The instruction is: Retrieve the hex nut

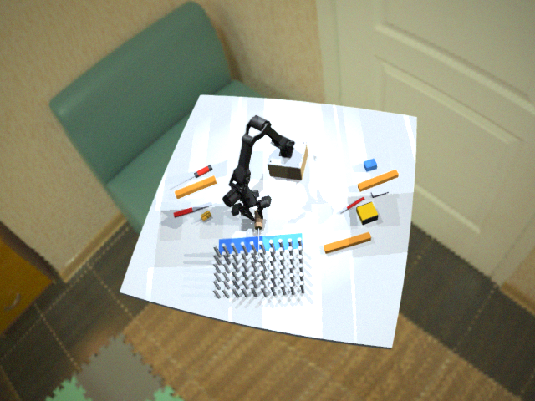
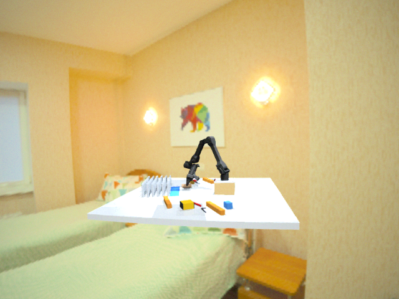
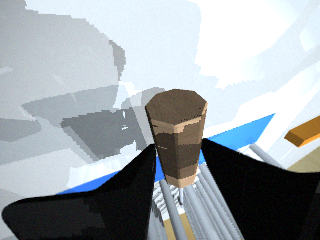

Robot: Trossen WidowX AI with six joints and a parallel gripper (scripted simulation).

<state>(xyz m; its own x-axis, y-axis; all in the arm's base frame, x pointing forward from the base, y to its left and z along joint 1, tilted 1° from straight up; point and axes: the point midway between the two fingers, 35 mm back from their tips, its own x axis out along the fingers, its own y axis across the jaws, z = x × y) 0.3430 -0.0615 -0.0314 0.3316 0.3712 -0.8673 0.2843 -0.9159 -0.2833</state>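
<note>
Now: the taped strip 100 mm ahead of my gripper tip, 40 mm below it and 30 mm to the left of it. The rest, counted from my gripper tip: thin metal rod tool: 100 mm ahead, 30 mm to the left; yellow block: 490 mm to the left, 140 mm behind, 20 mm below; hex key: 510 mm to the left, 260 mm behind, 40 mm below.
</note>
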